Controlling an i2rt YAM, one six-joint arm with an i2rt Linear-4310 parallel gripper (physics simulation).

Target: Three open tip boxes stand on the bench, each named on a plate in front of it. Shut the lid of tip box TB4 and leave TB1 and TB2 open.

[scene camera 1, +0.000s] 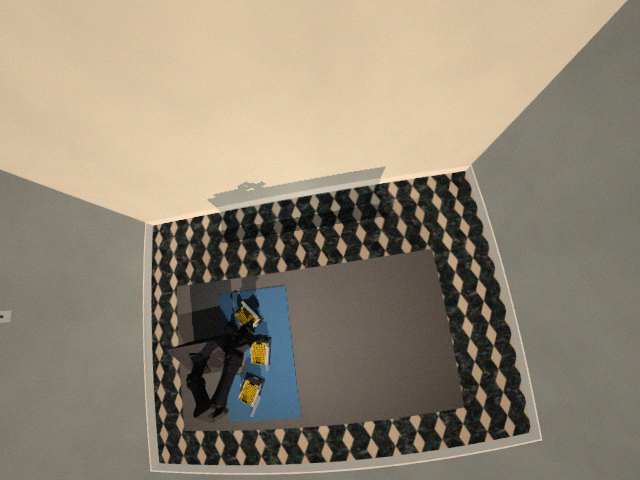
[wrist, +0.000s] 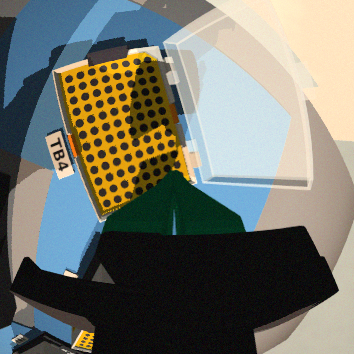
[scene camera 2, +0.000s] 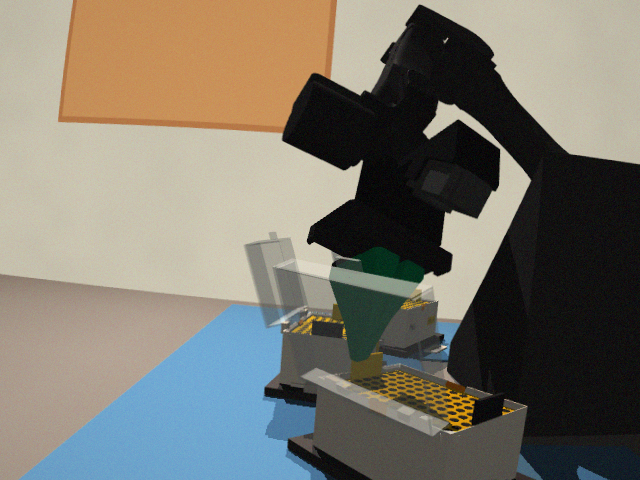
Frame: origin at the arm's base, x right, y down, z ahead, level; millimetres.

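Where they show: gripper, fingertip midpoint: [scene camera 1: 251, 321] [wrist: 173, 177] [scene camera 2: 358, 359]; arm's base at its link origin: [scene camera 1: 200, 362] [scene camera 2: 631, 288].
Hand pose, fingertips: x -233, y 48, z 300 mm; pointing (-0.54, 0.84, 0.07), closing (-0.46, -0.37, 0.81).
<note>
Things, the pixels of their top centre, and the offset from my fingertips. "pt": a spot on its surface instead. Level surfaces: height alone.
- Tip box TB4 at its top centre: [wrist: 127, 123] [scene camera 2: 423, 373] [scene camera 1: 244, 318] dy +1, dx -17, dz -46 mm
- blue mat at its surface level: dy +75 mm
- middle box's raised clear lid at a spot on its surface: [scene camera 2: 261, 284] pt dy -29, dx +131, dz +106 mm
Tip box TB4 [scene camera 1: 246, 315] [scene camera 2: 382, 434] [wrist: 115, 120] has a grey body and a yellow holed rack; its name plate [wrist: 59, 154] is readable in the wrist view. Its clear lid [scene camera 2: 310, 275] [wrist: 245, 115] stands open. My gripper [scene camera 2: 359, 356] [wrist: 173, 177] is shut and empty, green fingertips together and pointing down at the end of TB4 nearest the middle box. In scene camera 2 the fingers show through the clear lid. Contact with the box cannot be told. The middle box [scene camera 1: 258, 353] [scene camera 2: 310, 361] and far box [scene camera 1: 249, 392] [scene camera 2: 410, 328] are open; their plates are unreadable.
The boxes stand in a row on a blue mat [scene camera 1: 284, 377] [scene camera 2: 191, 403]. The middle box's raised clear lid [scene camera 2: 261, 284] is close behind TB4's lid in scene camera 2. The black arm [scene camera 1: 227, 379] [scene camera 2: 516, 124] reaches over from the base side.
</note>
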